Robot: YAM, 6 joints.
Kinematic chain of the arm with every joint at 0, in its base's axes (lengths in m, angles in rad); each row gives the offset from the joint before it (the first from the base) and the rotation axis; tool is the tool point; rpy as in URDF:
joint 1: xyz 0 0 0.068 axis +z
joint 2: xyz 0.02 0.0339 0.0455 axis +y
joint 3: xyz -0.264 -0.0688 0 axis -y
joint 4: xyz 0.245 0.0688 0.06 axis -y
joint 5: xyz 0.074 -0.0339 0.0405 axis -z
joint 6: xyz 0.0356 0 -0.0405 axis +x
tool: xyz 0 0 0 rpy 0 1.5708 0
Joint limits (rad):
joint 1: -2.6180..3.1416
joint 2: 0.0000..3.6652
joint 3: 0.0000..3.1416
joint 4: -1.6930..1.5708
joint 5: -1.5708..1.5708
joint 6: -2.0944..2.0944
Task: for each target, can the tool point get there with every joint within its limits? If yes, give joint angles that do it. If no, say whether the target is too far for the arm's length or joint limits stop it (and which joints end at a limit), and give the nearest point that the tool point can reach.
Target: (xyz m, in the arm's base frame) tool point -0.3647 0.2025 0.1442
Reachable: yes | joints 2.6326 2.0080 1.2779 -0.2303 -0.0252 0.1572
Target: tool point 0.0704 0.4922 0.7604
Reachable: no: too far | nearest point 0.0554 0.3876 0.6171 | short by 0.178 m
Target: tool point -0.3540 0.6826 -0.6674
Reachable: no: too far | nearest point -0.2187 0.4217 -0.3008 | short by 0.470 m
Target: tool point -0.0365 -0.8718 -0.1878
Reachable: no: too far | nearest point -0.0255 -0.6095 -0.0950 | short by 0.278 m
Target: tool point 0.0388 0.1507 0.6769
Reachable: yes | joints 1.5316 1.4714 2.3372 0.1635 1.1740 -1.4344
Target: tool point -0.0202 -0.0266 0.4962
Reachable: yes | joints 2.4004 0.5084 1.0091 0.8196 -1.2082 0.2630
